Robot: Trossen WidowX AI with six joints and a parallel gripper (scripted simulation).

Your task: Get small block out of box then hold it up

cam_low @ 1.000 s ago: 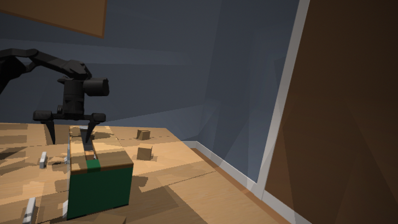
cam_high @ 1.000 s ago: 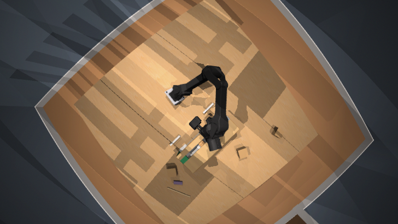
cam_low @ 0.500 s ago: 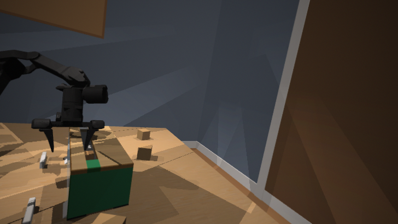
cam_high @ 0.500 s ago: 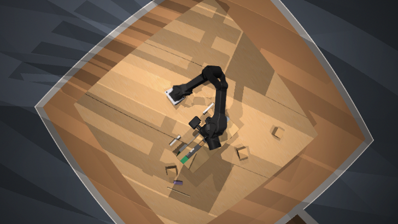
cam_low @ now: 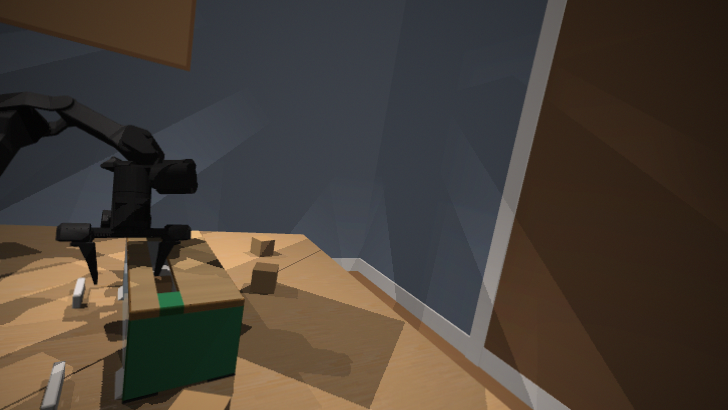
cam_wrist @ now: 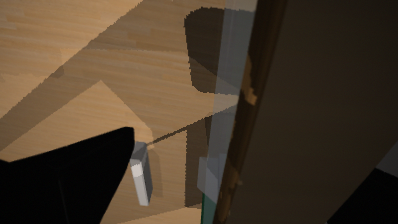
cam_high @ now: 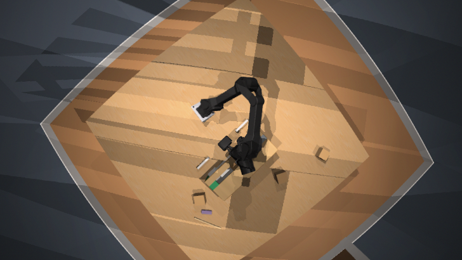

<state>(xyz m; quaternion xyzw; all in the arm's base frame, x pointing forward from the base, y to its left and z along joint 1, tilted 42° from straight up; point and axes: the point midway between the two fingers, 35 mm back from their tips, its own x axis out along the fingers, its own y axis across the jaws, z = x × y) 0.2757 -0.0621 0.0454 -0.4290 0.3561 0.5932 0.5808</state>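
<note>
Now: the wooden box 30 mm below my gripper tip and 30 mm ahead of it. Also, from my gripper tip: thin strip (370 mm to the right, 240 mm ahead, 90 mm below).
</note>
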